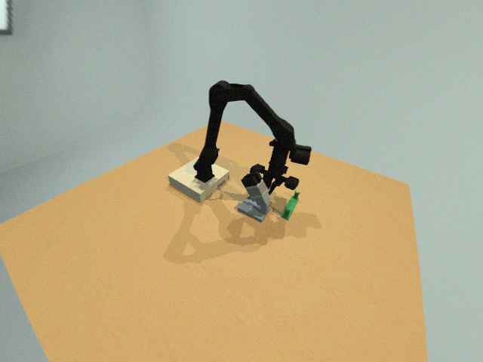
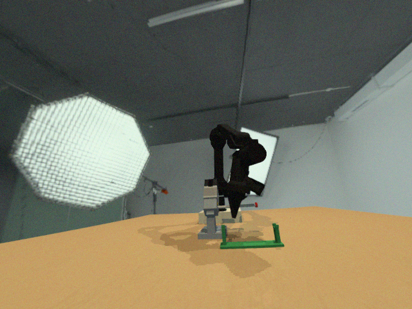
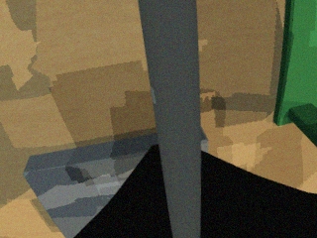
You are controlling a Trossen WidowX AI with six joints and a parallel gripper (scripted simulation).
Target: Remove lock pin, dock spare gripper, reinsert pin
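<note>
Now: gripper tip 1 cm past the grey mount and 7 cm to the left of it. The rest, counted from my gripper tip: spare gripper: 3 cm behind, 7 cm to the right, 7 cm above; green rack: 9 cm ahead, 4 cm to the left, 3 cm below.
</note>
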